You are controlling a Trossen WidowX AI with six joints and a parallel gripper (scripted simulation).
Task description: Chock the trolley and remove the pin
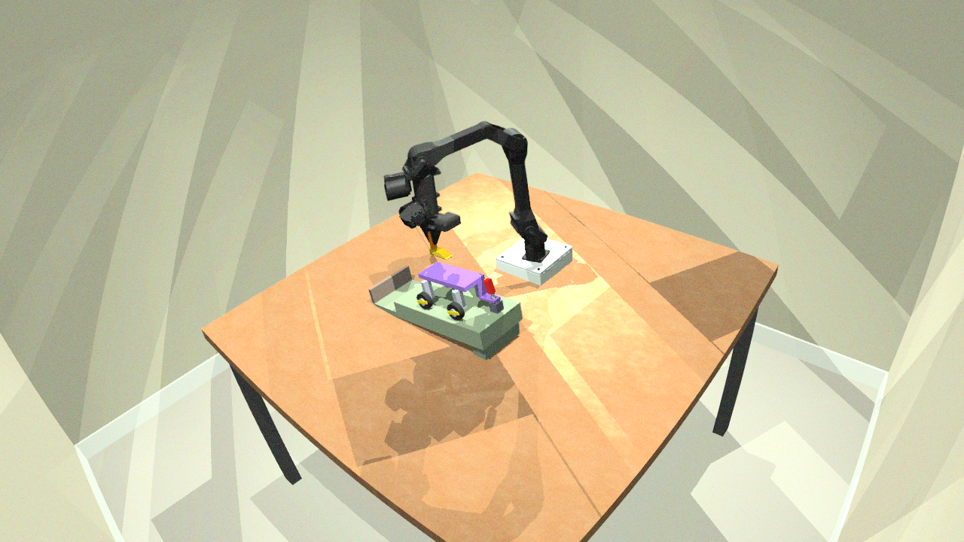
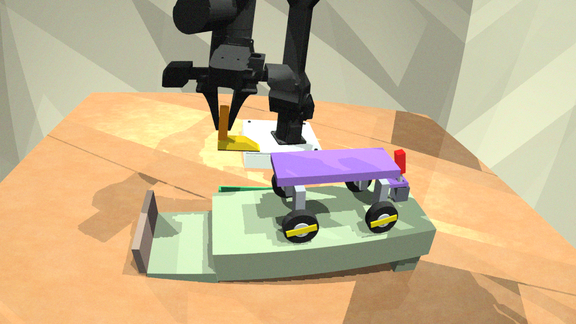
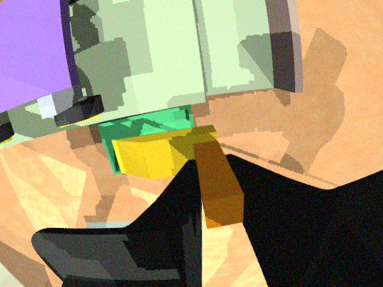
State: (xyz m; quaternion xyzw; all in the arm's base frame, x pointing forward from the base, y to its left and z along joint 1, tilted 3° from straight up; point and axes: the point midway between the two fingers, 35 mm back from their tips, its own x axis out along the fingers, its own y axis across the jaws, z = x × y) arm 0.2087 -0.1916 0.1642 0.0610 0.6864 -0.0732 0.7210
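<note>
Right now the red-headed stop pin is 12 cm ahead of my gripper tip, 25 cm to the left of it and 2 cm below it. Round my gripper tip: green tray (2 cm behind, 7 cm to the left, 16 cm below); purple trolley (11 cm ahead, 14 cm to the left, 5 cm below); yellow chock (2 cm to the left, 1 cm below).
</note>
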